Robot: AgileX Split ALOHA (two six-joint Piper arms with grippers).
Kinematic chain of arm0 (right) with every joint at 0, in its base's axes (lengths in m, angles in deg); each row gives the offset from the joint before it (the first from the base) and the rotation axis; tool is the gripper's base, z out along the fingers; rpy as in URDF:
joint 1: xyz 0 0 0.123 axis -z
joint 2: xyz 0 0 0 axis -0.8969 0.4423 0
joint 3: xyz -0.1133 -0.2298 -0.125 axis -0.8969 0.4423 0
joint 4: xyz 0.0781 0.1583 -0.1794 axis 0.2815 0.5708 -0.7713
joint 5: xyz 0 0 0 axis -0.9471 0.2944 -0.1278
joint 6: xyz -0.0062 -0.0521 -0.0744 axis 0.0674 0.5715 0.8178
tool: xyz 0 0 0 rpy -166.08 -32.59 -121.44
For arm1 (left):
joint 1: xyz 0 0 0.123 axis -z
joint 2: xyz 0 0 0 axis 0.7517 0.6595 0
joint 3: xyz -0.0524 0.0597 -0.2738 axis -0.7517 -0.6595 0
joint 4: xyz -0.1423 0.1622 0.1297 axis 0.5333 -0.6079 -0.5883
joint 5: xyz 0 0 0 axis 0.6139 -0.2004 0.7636
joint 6: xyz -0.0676 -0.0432 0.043 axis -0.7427 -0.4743 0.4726
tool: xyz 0 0 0 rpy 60.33 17.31 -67.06
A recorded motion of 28 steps. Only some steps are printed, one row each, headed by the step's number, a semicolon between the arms.
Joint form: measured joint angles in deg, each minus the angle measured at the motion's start. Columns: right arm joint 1, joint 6, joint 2, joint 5, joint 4, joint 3; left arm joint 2, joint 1, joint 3, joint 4, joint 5, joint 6.
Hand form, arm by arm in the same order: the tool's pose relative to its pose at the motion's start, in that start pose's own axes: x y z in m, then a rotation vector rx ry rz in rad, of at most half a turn. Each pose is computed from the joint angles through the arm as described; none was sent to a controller.
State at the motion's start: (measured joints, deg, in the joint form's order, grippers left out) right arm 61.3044 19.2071 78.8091 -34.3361 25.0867 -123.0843; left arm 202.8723 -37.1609 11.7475 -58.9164 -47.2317 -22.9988
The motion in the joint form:
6: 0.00 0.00 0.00 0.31 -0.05 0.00; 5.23 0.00 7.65 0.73 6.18 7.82
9: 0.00 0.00 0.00 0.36 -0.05 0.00; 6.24 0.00 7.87 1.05 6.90 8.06
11: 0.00 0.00 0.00 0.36 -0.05 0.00; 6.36 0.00 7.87 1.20 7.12 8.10
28: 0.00 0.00 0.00 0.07 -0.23 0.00; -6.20 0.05 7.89 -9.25 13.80 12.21
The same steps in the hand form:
6: 0.0005 0.0000 0.0000 -0.0005 0.0054 -0.0007; -0.0132 -0.0070 0.0186 0.0028 0.0679 0.1282
9: 0.0006 0.0001 0.0000 -0.0007 0.0063 -0.0007; -0.0100 -0.0056 0.0247 -0.0013 0.0936 0.1262
11: 0.0006 0.0001 0.0000 -0.0007 0.0063 -0.0007; -0.0092 -0.0054 0.0254 -0.0015 0.0995 0.1243
28: 0.0002 -0.0002 0.0000 0.0022 0.0017 -0.0031; -0.0333 -0.0152 -0.0589 -0.0442 -0.0090 0.3707

